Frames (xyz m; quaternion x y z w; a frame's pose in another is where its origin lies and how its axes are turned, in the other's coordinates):
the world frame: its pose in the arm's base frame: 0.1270 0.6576 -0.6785 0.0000 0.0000 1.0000 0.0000
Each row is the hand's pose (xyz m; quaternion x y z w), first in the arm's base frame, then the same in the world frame.
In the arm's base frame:
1: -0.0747 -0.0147 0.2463 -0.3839 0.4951 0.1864 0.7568
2: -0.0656 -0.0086 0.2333 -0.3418 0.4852 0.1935 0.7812
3: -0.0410 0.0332 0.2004 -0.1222 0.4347 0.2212 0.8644
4: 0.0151 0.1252 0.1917 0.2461 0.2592 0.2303 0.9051
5: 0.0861 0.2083 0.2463 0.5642 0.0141 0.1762 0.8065
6: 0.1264 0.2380 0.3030 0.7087 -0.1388 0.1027 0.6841
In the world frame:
1: 0.2017 0.6723 0.9248 0.4951 0.3839 -0.7568 0.1864
2: 0.1926 0.6662 0.9118 0.4852 0.3418 -0.7812 0.1935
3: 0.1680 0.6244 0.8789 0.4347 0.1222 -0.8644 0.2212
4: 0.1119 0.5324 0.8702 0.2592 -0.2461 -0.9051 0.2303
5: 0.0409 0.4493 0.9248 0.0141 -0.5642 -0.8065 0.1762
6: 0.0006 0.4196 0.9815 -0.1388 -0.7087 -0.6841 0.1027

